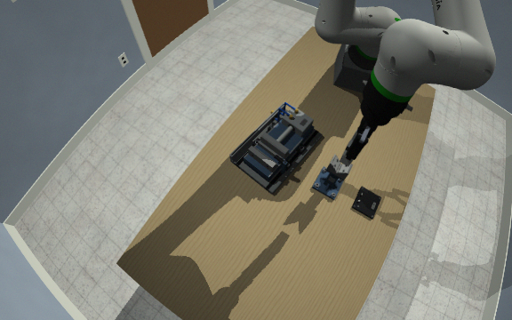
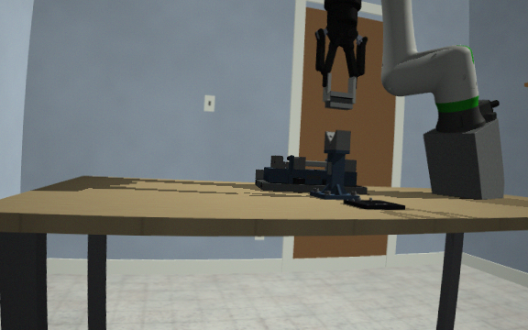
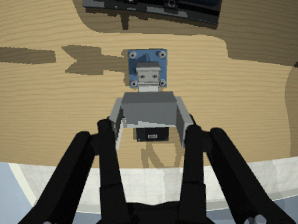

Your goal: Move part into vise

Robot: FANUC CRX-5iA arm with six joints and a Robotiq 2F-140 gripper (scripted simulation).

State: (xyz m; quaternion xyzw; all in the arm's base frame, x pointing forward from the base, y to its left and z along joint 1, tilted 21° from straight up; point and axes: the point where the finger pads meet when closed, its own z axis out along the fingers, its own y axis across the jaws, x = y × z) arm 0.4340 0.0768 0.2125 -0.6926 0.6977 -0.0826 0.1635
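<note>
My hand is 1 cm to the right of the part and 3 cm above it. Also, from my hand: V-block post: 20 cm below; air cylinder rod: 4 cm behind, 22 cm to the right, 18 cm below; work stop rod: 6 cm ahead, 18 cm to the right, 17 cm below.
</note>
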